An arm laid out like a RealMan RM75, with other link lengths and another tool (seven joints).
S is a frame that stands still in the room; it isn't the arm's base.
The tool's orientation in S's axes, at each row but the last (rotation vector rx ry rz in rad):
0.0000 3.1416 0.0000
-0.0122 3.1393 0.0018
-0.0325 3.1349 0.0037
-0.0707 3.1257 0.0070
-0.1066 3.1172 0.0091
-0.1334 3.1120 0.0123
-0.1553 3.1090 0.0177
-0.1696 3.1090 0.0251
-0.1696 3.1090 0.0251
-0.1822 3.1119 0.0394
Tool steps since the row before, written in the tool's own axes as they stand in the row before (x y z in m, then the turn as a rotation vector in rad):
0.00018 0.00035 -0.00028 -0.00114 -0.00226 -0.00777
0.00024 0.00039 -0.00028 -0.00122 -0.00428 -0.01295
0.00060 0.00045 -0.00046 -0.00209 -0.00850 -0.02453
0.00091 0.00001 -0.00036 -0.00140 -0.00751 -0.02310
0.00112 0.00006 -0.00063 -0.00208 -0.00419 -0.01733
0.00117 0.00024 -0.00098 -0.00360 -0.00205 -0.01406
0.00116 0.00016 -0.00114 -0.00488 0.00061 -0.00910
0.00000 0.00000 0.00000 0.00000 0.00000 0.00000
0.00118 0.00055 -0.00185 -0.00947 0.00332 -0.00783
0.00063 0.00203 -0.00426 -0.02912 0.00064 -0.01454
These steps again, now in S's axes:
-0.00018 0.00035 0.00028 0.00114 -0.00226 0.00777
-0.00024 0.00039 0.00028 0.00122 -0.00429 0.01295
-0.00061 0.00044 0.00046 0.00211 -0.00851 0.02452
-0.00091 -0.00003 0.00035 0.00139 -0.00755 0.02309
-0.00114 -0.00002 0.00060 0.00197 -0.00415 0.01735
-0.00121 0.00013 0.00095 0.00339 -0.00186 0.01414
-0.00120 0.00003 0.00111 0.00454 0.00098 0.00924
0.00000 0.00000 0.00000 0.00000 0.00000 0.00000
-0.00128 0.00039 0.00182 0.00884 0.00419 0.00815
-0.00096 0.00183 0.00429 0.02851 0.00364 0.01529

